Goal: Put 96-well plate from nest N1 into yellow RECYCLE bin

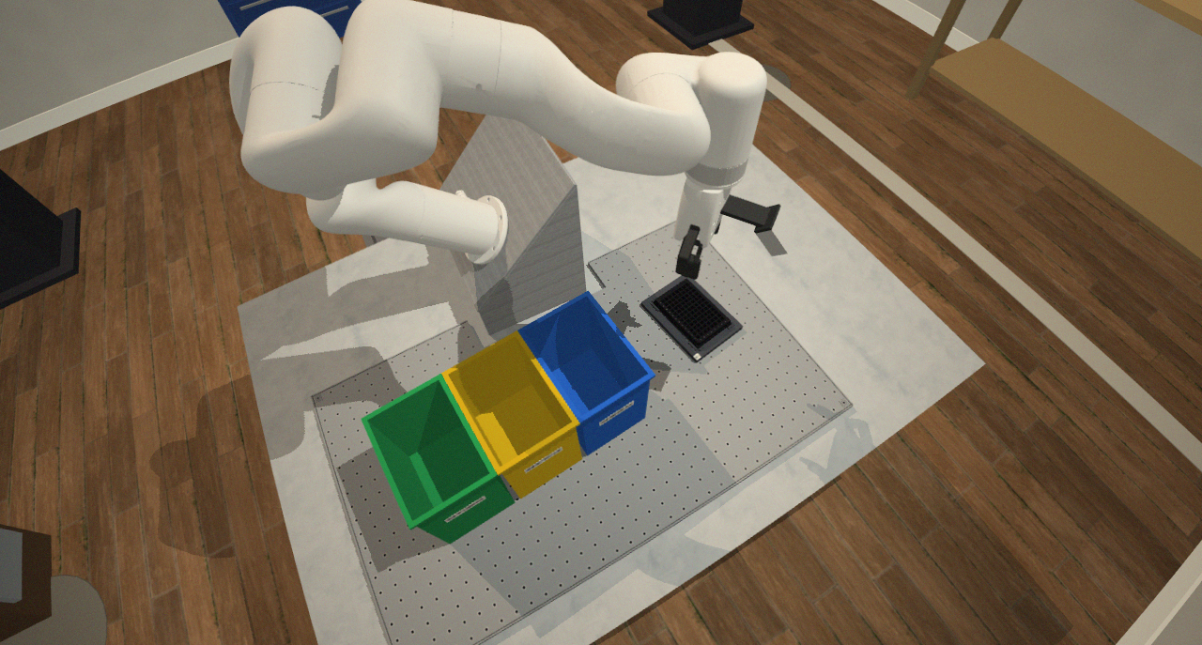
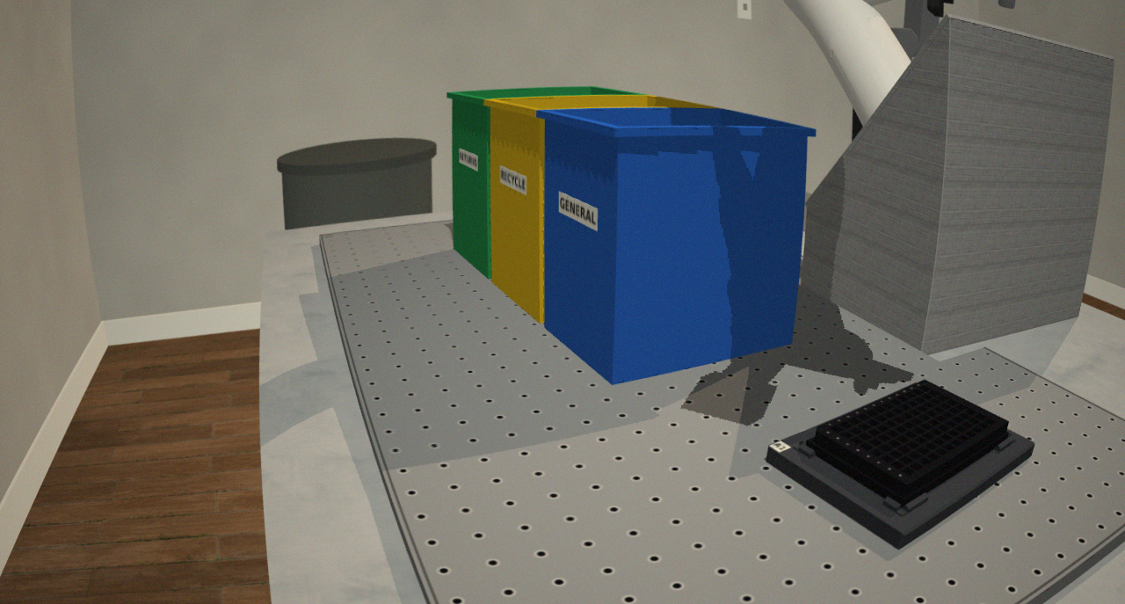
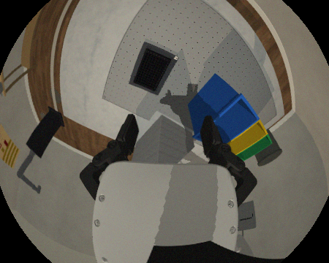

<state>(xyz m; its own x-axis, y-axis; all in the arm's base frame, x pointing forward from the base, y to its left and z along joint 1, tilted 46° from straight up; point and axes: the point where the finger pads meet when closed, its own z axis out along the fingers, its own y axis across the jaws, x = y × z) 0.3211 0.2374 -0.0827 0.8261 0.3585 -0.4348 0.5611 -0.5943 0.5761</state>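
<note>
The black 96-well plate lies 3 cm behind my hand, 5 cm to the left of it and 26 cm below it. Also, from my hand: blue general bin: 1 cm ahead, 20 cm to the right, 20 cm below; then dark plate nest N1: 3 cm behind, 5 cm to the left, 28 cm below; then yellow recycle bin: 2 cm ahead, 33 cm to the right, 20 cm below.
</note>
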